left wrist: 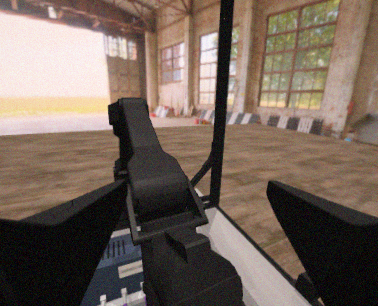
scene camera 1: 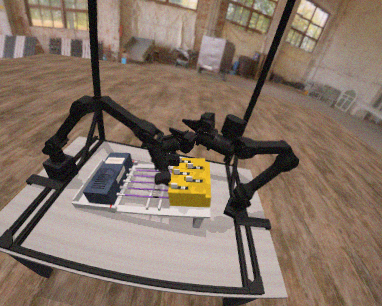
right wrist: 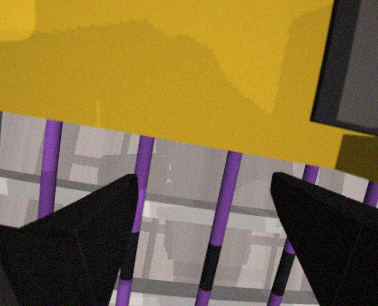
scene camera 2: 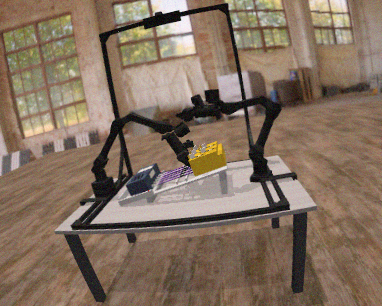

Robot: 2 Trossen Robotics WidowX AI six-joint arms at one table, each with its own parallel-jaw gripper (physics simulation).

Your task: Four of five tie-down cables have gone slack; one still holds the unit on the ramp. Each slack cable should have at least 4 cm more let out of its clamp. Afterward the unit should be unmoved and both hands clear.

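The dark blue unit (scene camera 1: 102,186) (scene camera 2: 142,182) (left wrist: 97,286) sits at the lower end of the white ramp (scene camera 1: 150,211). Purple cables (scene camera 1: 145,189) (scene camera 2: 172,175) (right wrist: 227,190) run from it to the yellow block (scene camera 1: 192,198) (scene camera 2: 209,164) (right wrist: 125,65), which carries the clamps (scene camera 1: 179,186) (right wrist: 345,65). My right gripper (right wrist: 205,182) is partly open and empty, low at the block's cable-side edge. One cable passes between its fingertips; its left-hand fingertip in the right wrist view overlaps another. Contact cannot be told. My left gripper (scene camera 1: 183,127) is open and empty, high above the ramp.
The right arm (scene camera 1: 125,117) (scene camera 2: 145,121) (left wrist: 155,175) reaches in below the left gripper, and the two arms come close together above the block. Black frame posts (scene camera 1: 95,55) (left wrist: 220,100) stand behind the table (scene camera 1: 125,235) (scene camera 2: 240,200). Thin crossbars lie under the cables.
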